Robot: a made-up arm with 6 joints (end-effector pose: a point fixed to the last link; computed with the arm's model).
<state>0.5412 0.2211 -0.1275 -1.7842 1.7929 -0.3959</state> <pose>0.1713 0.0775 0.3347 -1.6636 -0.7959 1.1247</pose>
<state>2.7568 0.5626 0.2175 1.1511 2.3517 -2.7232</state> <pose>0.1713 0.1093 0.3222 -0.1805 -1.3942 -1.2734</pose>
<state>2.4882 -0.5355 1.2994 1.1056 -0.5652 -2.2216</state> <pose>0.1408 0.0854 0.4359 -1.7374 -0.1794 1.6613</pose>
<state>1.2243 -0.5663 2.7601 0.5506 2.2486 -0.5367</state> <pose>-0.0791 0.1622 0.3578 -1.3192 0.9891 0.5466</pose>
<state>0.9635 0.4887 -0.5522 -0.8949 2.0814 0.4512</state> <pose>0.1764 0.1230 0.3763 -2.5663 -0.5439 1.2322</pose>
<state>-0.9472 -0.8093 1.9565 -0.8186 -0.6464 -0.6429</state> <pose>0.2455 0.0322 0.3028 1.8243 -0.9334 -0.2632</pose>
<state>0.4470 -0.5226 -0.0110 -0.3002 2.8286 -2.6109</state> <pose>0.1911 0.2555 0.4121 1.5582 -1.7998 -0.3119</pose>
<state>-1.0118 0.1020 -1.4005 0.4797 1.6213 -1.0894</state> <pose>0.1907 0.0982 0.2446 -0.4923 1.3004 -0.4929</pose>
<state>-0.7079 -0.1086 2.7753 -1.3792 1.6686 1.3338</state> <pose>0.1837 -0.1176 0.3102 -1.3286 0.6885 0.9886</pose>
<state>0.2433 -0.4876 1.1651 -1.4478 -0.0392 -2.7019</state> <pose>0.2087 0.0918 0.2761 -0.9077 -1.7899 0.2111</pose>
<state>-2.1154 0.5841 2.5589 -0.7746 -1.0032 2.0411</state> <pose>0.1844 -0.1827 0.5993 1.0311 2.3579 1.0695</pose>
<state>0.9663 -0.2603 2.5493 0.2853 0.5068 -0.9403</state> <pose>0.0216 0.1272 0.2957 -1.6450 1.2046 1.6842</pose>
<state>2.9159 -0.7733 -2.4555 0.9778 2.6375 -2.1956</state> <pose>0.0329 -0.1006 0.7001 -0.0151 1.3890 0.4986</pose>
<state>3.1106 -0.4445 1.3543 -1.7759 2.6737 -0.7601</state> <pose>0.1806 0.0474 0.5848 2.0282 1.5590 -0.6104</pose>
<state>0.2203 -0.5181 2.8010 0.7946 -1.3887 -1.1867</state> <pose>0.1004 0.0356 0.1407 0.1886 -1.2752 -1.9213</pose>
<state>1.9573 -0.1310 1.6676 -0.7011 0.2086 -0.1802</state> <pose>0.1142 0.1578 0.3989 -0.9356 0.2126 2.3374</pose>
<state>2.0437 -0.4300 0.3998 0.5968 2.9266 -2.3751</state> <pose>0.2787 0.0890 0.4202 0.5222 -1.4039 -2.2361</pose>
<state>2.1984 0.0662 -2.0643 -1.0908 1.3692 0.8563</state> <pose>0.0438 0.1446 0.6032 2.9429 0.8718 0.4749</pose>
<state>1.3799 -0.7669 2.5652 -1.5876 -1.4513 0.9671</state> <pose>0.0757 0.2624 0.4626 1.4359 0.5739 -1.4809</pose>
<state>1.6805 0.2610 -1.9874 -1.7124 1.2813 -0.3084</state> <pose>0.0726 0.1968 0.5171 1.5710 2.2115 -0.8311</pose>
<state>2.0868 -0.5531 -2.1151 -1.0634 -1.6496 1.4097</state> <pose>0.1273 0.1634 0.6740 0.7048 2.6288 -0.8342</pose>
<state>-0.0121 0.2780 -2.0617 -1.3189 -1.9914 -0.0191</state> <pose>0.2147 0.0552 0.2121 -1.0360 -0.2318 2.3041</pose>
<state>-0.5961 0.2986 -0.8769 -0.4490 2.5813 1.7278</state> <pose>0.2172 0.1233 0.2708 1.3643 -0.5388 0.4636</pose>
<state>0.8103 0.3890 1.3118 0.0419 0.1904 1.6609</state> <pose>0.1330 -0.0420 0.1992 -0.7903 -1.7440 -0.6387</pose>
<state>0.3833 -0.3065 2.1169 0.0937 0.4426 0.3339</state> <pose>0.1740 0.0570 0.2342 1.2933 -2.1213 -1.3107</pose>
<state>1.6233 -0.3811 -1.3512 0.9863 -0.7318 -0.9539</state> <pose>0.0756 0.2068 0.6223 -1.6616 1.8952 -1.6276</pose>
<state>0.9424 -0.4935 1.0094 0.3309 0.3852 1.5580</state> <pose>0.2599 0.1228 0.3443 0.4461 -2.4730 -0.5670</pose>
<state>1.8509 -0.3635 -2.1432 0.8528 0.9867 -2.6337</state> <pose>-0.0263 0.0991 0.6562 -0.1328 1.0739 1.1051</pose>
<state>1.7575 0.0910 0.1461 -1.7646 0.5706 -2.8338</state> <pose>0.1382 0.2151 0.3929 0.4620 -0.8685 -0.4834</pose>
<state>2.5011 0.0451 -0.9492 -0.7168 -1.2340 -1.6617</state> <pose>0.1973 0.1087 0.6008 2.8362 1.0298 -0.5210</pose>
